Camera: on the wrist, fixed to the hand. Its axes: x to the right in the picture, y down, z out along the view.
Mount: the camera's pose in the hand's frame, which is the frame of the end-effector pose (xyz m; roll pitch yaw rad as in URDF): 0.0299 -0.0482 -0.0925 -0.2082 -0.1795 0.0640
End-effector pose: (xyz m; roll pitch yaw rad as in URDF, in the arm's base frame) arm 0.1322 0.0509 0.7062 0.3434 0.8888 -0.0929
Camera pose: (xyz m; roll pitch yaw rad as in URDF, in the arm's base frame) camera 0.0698 0.0424 0.6179 0.1402 0.6983 -0.0940
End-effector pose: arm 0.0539 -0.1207 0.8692 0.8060 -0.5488 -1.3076
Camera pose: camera 0.1062 -0.1864 0.8005 0.6708 -0.7161 -1.4208
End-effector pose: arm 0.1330 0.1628 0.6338 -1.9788 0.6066 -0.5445
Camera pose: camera 0.1594 0.0699 0.6833 -2.0650 0.7281 -0.3573
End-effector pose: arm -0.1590 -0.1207 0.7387 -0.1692 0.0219 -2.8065
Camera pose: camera -0.2063 -0.0704 0.6550 -0.3774 -0.1444 -2.7133
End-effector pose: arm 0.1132 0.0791 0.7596 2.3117 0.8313 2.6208
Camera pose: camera 0.0284 0.0116 0.7556 1.8969 0.8873 2.3413
